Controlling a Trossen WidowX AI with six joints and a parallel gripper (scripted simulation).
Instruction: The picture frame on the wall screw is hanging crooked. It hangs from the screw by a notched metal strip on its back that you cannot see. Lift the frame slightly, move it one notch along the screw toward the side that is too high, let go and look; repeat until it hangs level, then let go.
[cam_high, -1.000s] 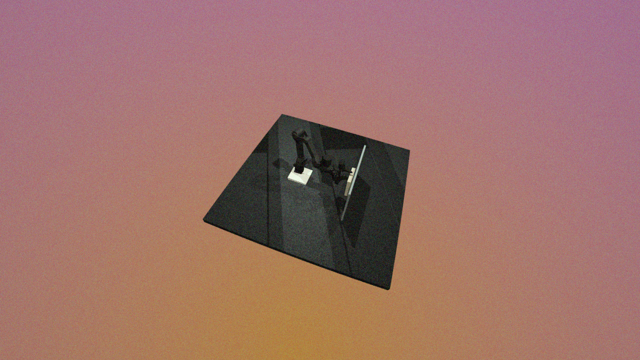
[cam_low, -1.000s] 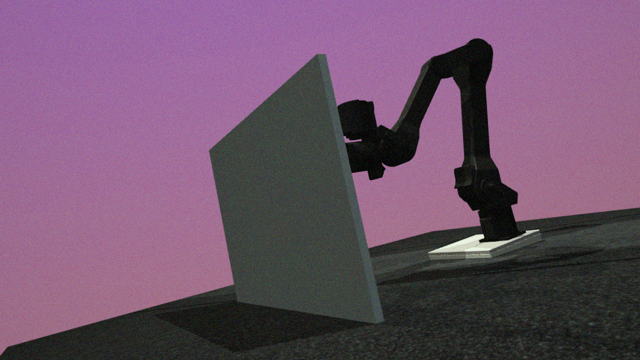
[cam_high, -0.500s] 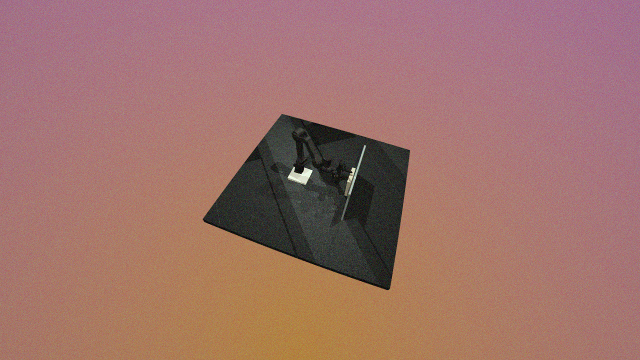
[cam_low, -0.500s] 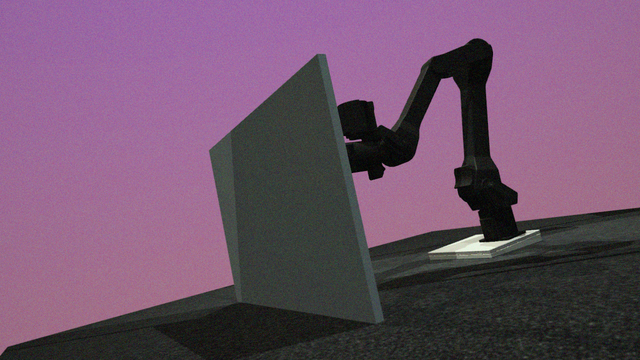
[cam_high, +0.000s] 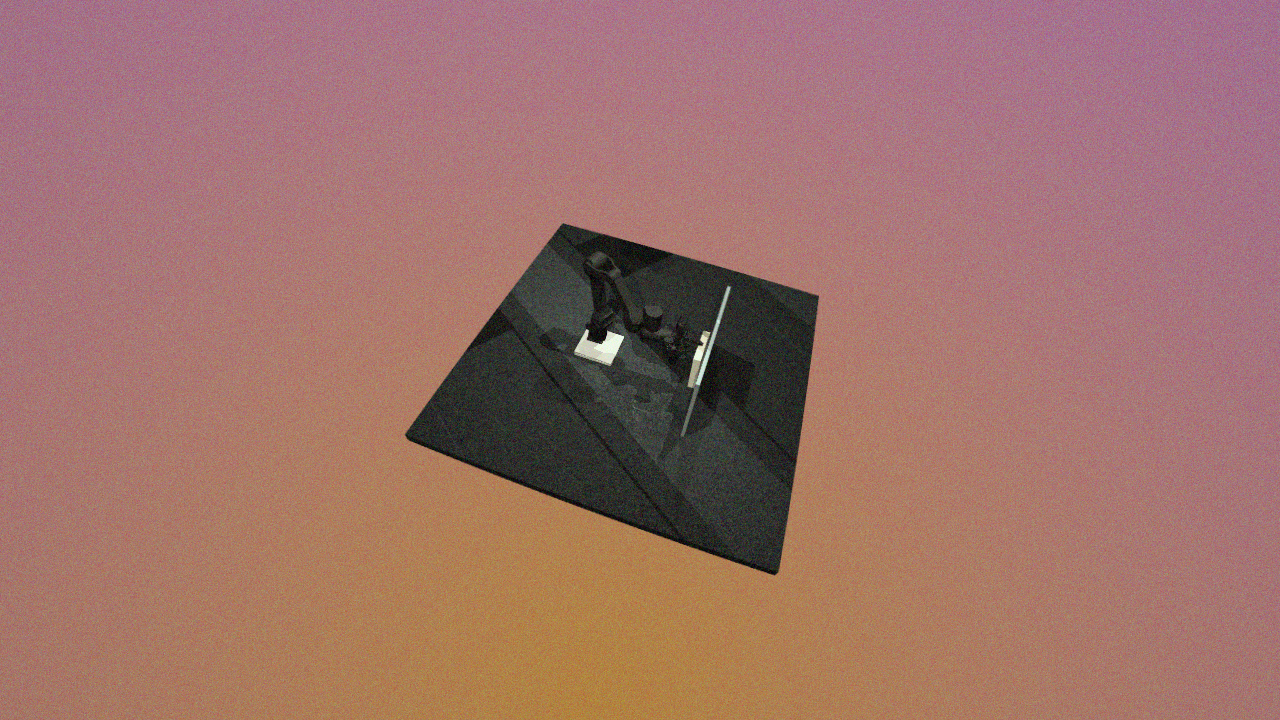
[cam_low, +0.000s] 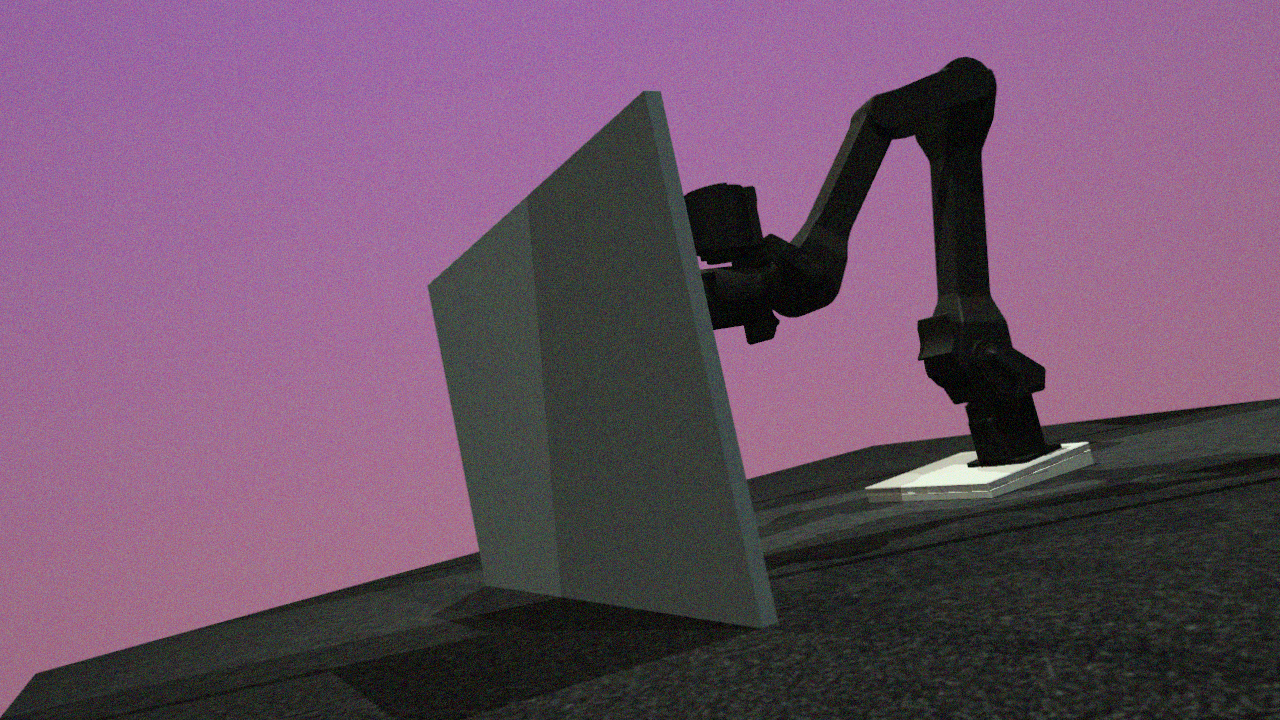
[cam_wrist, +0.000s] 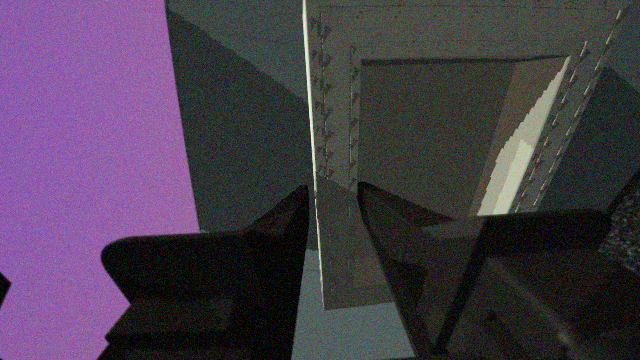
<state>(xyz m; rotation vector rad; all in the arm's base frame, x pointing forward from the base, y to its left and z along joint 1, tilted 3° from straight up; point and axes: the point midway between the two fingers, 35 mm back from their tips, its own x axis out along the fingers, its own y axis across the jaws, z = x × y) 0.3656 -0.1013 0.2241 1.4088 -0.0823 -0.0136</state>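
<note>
My gripper tip is 10 mm short of the picture frame, 10 mm to the left of it and 50 mm above it. The rest, counted from my gripper tip: wall panel: 20 mm ahead, 10 mm to the left, 70 mm below.
</note>
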